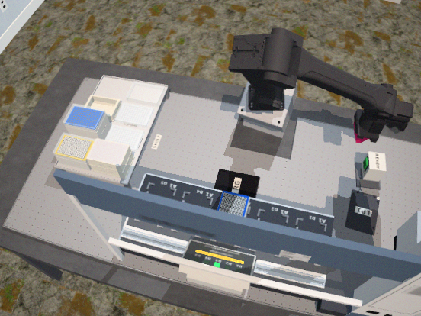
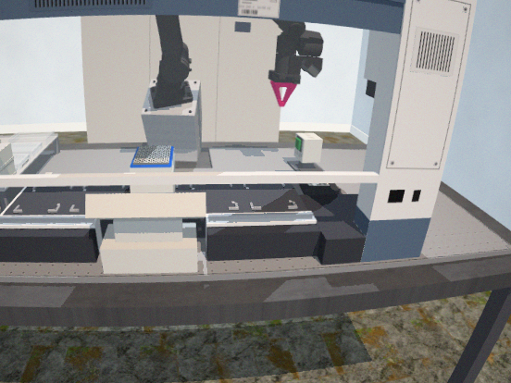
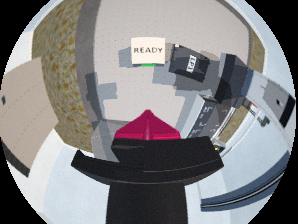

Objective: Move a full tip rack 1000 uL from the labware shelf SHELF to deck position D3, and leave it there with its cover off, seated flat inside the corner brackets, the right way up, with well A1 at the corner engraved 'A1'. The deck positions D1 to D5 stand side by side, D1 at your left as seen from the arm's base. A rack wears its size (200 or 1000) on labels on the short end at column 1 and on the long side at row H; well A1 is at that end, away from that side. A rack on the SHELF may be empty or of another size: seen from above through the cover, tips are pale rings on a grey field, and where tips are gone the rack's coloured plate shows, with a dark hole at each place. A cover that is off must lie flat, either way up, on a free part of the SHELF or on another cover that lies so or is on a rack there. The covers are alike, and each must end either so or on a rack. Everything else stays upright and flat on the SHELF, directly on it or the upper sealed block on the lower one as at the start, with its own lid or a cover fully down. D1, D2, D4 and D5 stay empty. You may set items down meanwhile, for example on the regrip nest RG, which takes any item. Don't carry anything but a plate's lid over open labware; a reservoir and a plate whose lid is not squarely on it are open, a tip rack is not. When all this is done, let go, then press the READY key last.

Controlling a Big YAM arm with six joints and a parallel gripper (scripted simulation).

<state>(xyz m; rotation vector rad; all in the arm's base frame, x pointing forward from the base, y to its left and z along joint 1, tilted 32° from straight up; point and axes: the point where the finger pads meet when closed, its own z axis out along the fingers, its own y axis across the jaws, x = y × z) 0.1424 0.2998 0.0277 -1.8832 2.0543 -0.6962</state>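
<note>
My gripper is now 1 cm short of the ready key box, 7 cm to the right of it and 14 cm above it. Round my hand: blue-framed tip rack (22 cm ahead, 41 cm to the right, 8 cm below); then clear flat piece (8 cm behind, 79 cm to the right, 13 cm below); then blue gantry beam (42 cm ahead, 41 cm to the right, 32 cm above).
</note>
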